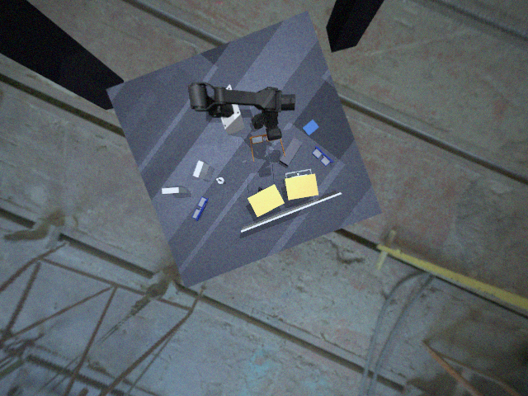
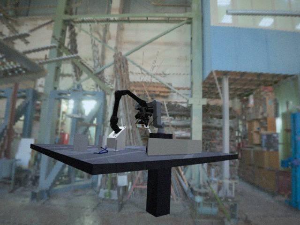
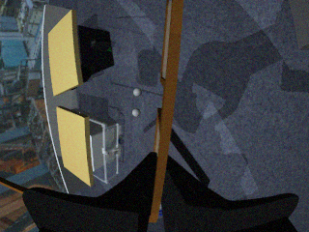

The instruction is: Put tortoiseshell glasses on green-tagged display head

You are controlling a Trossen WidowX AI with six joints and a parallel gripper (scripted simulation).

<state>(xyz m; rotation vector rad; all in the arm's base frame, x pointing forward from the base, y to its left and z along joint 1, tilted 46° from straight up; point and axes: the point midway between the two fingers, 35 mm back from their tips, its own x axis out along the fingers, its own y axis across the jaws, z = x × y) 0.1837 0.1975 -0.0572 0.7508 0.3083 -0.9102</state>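
The orange-yellow display head lies 280 mm ahead of my gripper tip, 150 mm below it and 110 mm to the right of it. From my gripper tip the other things lie so: long white bar (400 mm ahead, 150 mm below, 20 mm to the left); blue square (270 mm to the left, 200 mm below, 60 mm behind); paler yellow head (250 mm ahead, 150 mm below, 110 mm to the left).
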